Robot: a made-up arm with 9 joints. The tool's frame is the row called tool.
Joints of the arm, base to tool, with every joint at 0 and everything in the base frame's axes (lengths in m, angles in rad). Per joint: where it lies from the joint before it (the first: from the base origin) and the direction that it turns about. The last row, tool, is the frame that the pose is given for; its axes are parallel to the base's.
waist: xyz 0.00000 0.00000 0.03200 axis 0 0 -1
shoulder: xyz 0.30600 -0.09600 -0.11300 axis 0 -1 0
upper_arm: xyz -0.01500 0.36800 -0.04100 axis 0 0 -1
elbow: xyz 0.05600 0.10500 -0.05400 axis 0 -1 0
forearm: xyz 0.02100 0.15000 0.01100 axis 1 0 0
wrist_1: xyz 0.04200 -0.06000 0.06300 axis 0 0 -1
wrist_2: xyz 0.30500 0.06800 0.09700 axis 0 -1 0
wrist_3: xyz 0.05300 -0.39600 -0.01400 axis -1 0 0
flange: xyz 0.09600 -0.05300 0.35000 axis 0 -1 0
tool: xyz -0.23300 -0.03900 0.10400
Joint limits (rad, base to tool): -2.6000..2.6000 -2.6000..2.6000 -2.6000..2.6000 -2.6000..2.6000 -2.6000..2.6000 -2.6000..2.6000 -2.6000..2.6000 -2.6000..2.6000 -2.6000..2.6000
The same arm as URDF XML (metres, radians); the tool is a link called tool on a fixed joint. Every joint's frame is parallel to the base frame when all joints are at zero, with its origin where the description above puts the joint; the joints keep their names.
<robot name="arm">
<joint name="waist" type="revolute"><parent link="base_link"/><child link="link1"/><origin xyz="0.0000 0.0000 0.0320"/><axis xyz="0 0 -1"/><limit lower="-2.6000" upper="2.6000"/></joint>
<joint name="shoulder" type="revolute"><parent link="link1"/><child link="link2"/><origin xyz="0.3060 -0.0960 -0.1130"/><axis xyz="0 -1 0"/><limit lower="-2.6000" upper="2.6000"/></joint>
<joint name="upper_arm" type="revolute"><parent link="link2"/><child link="link3"/><origin xyz="-0.0150 0.3680 -0.0410"/><axis xyz="0 0 -1"/><limit lower="-2.6000" upper="2.6000"/></joint>
<joint name="elbow" type="revolute"><parent link="link3"/><child link="link4"/><origin xyz="0.0560 0.1050 -0.0540"/><axis xyz="0 -1 0"/><limit lower="-2.6000" upper="2.6000"/></joint>
<joint name="forearm" type="revolute"><parent link="link4"/><child link="link5"/><origin xyz="0.0210 0.1500 0.0110"/><axis xyz="1 0 0"/><limit lower="-2.6000" upper="2.6000"/></joint>
<joint name="wrist_1" type="revolute"><parent link="link5"/><child link="link6"/><origin xyz="0.0420 -0.0600 0.0630"/><axis xyz="0 0 -1"/><limit lower="-2.6000" upper="2.6000"/></joint>
<joint name="wrist_2" type="revolute"><parent link="link6"/><child link="link7"/><origin xyz="0.3050 0.0680 0.0970"/><axis xyz="0 -1 0"/><limit lower="-2.6000" upper="2.6000"/></joint>
<joint name="wrist_3" type="revolute"><parent link="link7"/><child link="link8"/><origin xyz="0.0530 -0.3960 -0.0140"/><axis xyz="-1 0 0"/><limit lower="-2.6000" upper="2.6000"/></joint>
<joint name="flange" type="revolute"><parent link="link8"/><child link="link9"/><origin xyz="0.0960 -0.0530 0.3500"/><axis xyz="0 -1 0"/><limit lower="-2.6000" upper="2.6000"/></joint>
<joint name="tool_fixed" type="fixed"><parent link="link9"/><child link="tool"/><origin xyz="-0.2330 -0.0390 0.1040"/></joint>
<link name="base_link"/>
<link name="link1"/>
<link name="link2"/>
<link name="link3"/>
<link name="link4"/>
<link name="link5"/>
<link name="link6"/>
<link name="link7"/>
<link name="link8"/>
<link name="link9"/>
<link name="tool"/>
</robot>

